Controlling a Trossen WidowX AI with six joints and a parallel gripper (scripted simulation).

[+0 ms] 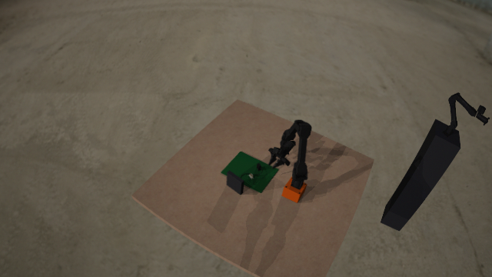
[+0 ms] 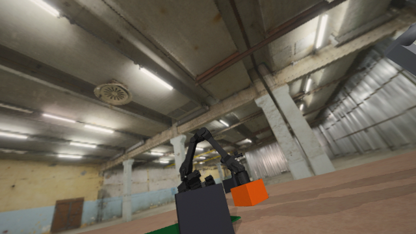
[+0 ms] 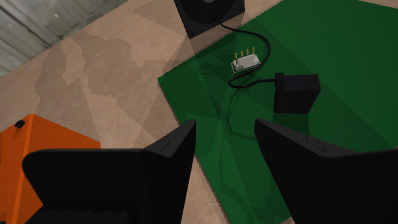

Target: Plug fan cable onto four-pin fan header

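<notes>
Now: the black fan plug 8 cm ahead of my gripper tip, 4 cm below it and 1 cm to the left of it. From my gripper tip the other things lie so: black fan 23 cm to the left, 11 cm ahead, 1 cm below; then green board 11 cm ahead, 8 cm below, 6 cm to the left; then white four-pin header 10 cm to the left, 8 cm ahead, 7 cm below.
</notes>
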